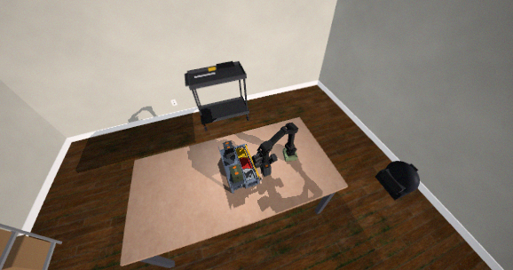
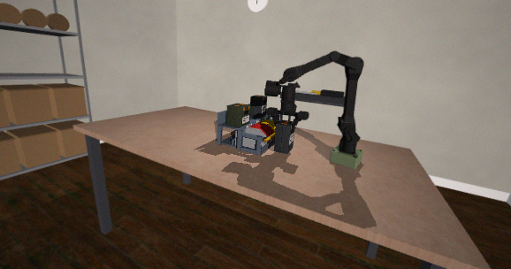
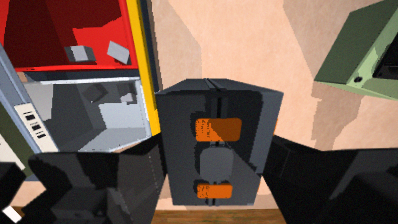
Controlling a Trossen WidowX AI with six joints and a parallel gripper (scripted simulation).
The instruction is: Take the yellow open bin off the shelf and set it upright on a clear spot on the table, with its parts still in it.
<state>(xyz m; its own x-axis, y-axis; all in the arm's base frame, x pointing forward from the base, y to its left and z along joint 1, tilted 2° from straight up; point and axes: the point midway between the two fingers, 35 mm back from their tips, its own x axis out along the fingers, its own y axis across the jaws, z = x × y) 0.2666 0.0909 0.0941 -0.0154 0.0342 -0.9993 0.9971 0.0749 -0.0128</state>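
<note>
My hand is 6 cm above the black box. The rest, counted from my hand: yellow bar 8 cm ahead, 11 cm to the right, 8 cm below; red bin 17 cm ahead, 10 cm to the right, 10 cm below; grey bin 16 cm ahead, 1 cm to the left, 10 cm below.
</note>
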